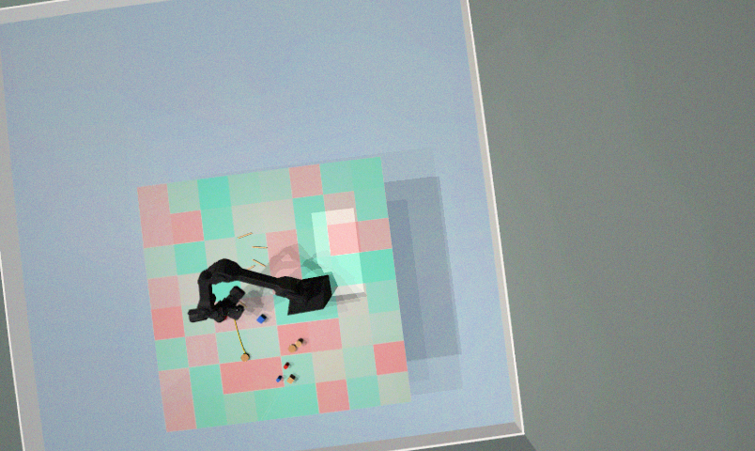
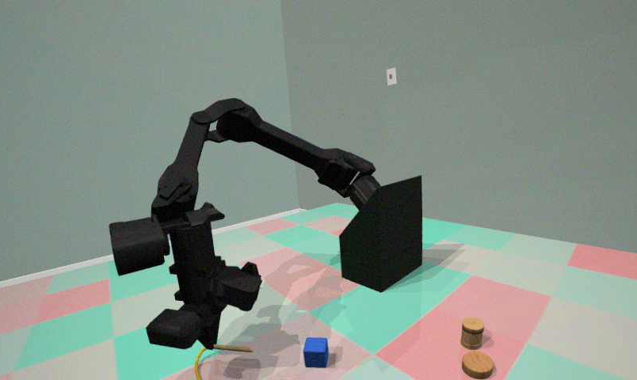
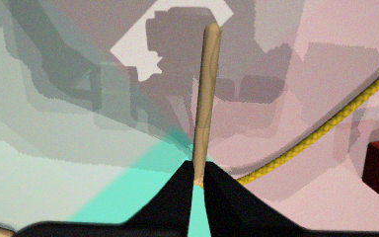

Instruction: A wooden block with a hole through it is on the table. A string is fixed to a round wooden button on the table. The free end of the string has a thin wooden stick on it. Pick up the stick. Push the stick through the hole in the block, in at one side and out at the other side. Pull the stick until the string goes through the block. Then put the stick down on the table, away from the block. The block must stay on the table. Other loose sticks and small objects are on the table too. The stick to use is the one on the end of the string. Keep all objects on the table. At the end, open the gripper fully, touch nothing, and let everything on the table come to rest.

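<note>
Right now my gripper tip is 13 cm past the blue block and 10 cm to the right of it. Round my gripper tip: round wooden button 3 cm behind, 31 cm to the left, 1 cm below; thin wooden stick 1 cm behind, 1 cm to the left; red cube 8 cm ahead, 9 cm to the left.
</note>
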